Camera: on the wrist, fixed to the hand. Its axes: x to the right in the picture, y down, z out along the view.
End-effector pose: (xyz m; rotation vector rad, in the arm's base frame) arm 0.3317 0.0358 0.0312 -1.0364 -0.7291 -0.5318
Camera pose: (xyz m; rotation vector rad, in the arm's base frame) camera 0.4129 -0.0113 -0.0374 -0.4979 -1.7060 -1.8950
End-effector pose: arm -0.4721 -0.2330 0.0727 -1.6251 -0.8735 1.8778
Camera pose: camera -0.3836 -0.2687 0.0062 -0.2953 -1.7345 0.7572
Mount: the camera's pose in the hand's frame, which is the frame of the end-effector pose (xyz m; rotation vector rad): 0.0039 0.0765 -0.0875 -0.2142 -0.2420 -1.6106
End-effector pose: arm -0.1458 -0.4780 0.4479 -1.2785 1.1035 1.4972
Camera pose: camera -0.1995 -0.5811 0.4436 -1.4190 -0.3753 0.4388
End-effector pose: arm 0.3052 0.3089 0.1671 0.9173 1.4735 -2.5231
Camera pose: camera 0.3688 0.3402 0.0749 0.5694 -1.5021 1.4021
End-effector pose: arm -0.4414 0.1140 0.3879 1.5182 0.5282 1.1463
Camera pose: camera -0.5346 0.1377 0.4533 0.5913 1.0841 -0.2424
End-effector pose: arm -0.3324 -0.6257 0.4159 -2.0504 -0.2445 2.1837
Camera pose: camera -0.2444 -0.6975 0.3907 -0.8096 -1.5050 1.2388
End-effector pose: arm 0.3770 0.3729 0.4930 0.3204 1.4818 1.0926
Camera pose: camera 0.2690 0.3774 0.5360 -0.7862 0.9023 -0.1281
